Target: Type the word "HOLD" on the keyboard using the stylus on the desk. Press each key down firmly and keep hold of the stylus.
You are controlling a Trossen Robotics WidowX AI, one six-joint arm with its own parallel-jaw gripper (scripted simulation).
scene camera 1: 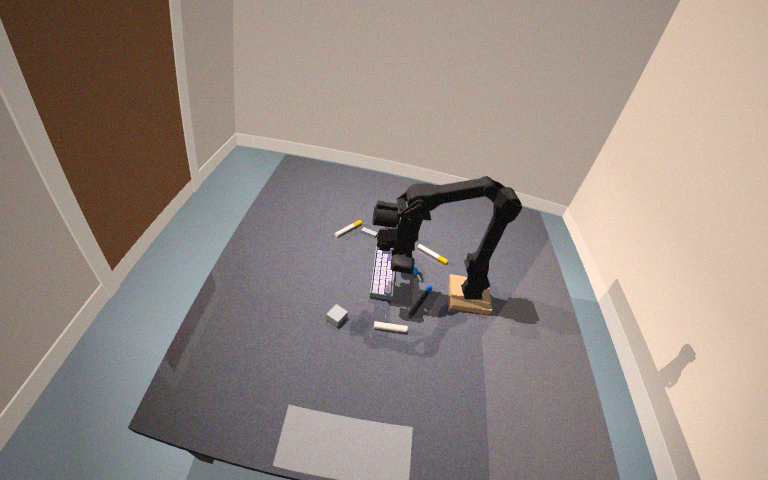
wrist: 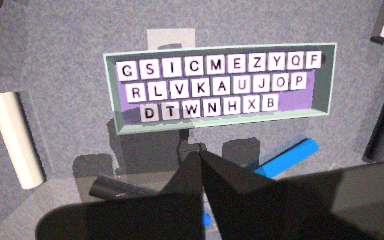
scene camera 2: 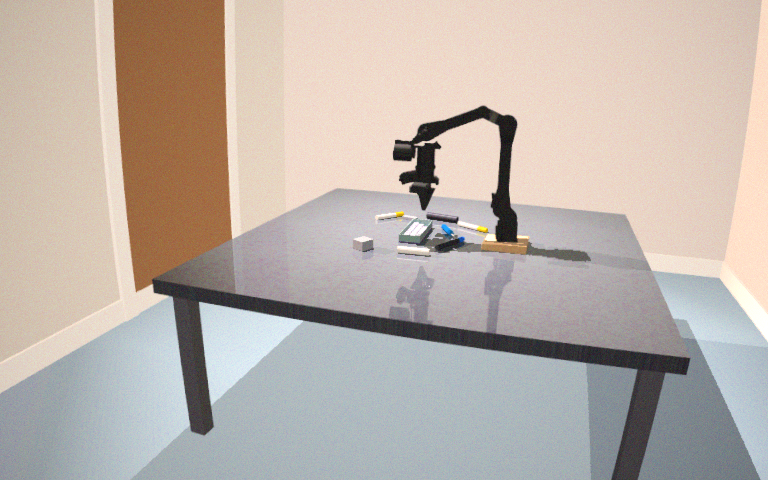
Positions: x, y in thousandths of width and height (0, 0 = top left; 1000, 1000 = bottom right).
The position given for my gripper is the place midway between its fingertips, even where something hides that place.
my gripper: scene camera 1 518, 553; wrist 517, 660; scene camera 2 551, 439
